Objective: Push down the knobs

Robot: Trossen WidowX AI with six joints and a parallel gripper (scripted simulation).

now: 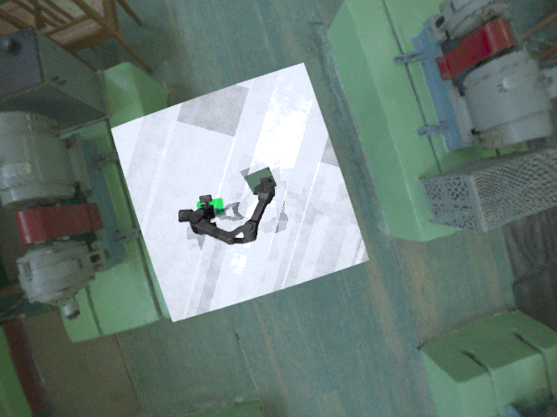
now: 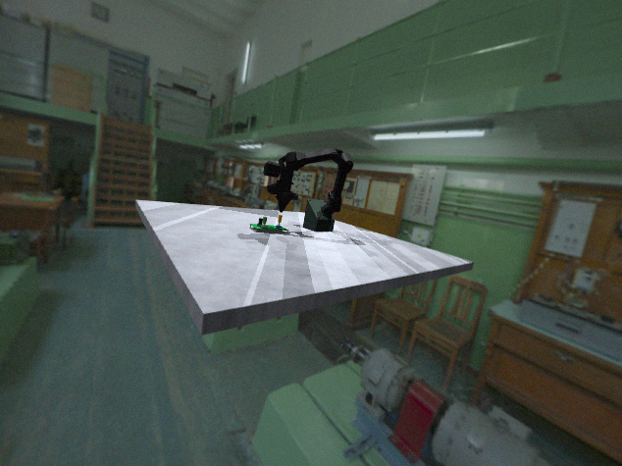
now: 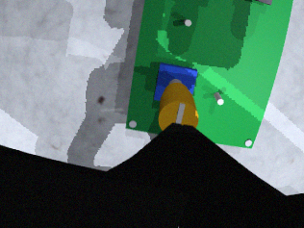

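Now: the green knob 70 mm ahead of my gripper tip and 50 mm below it.
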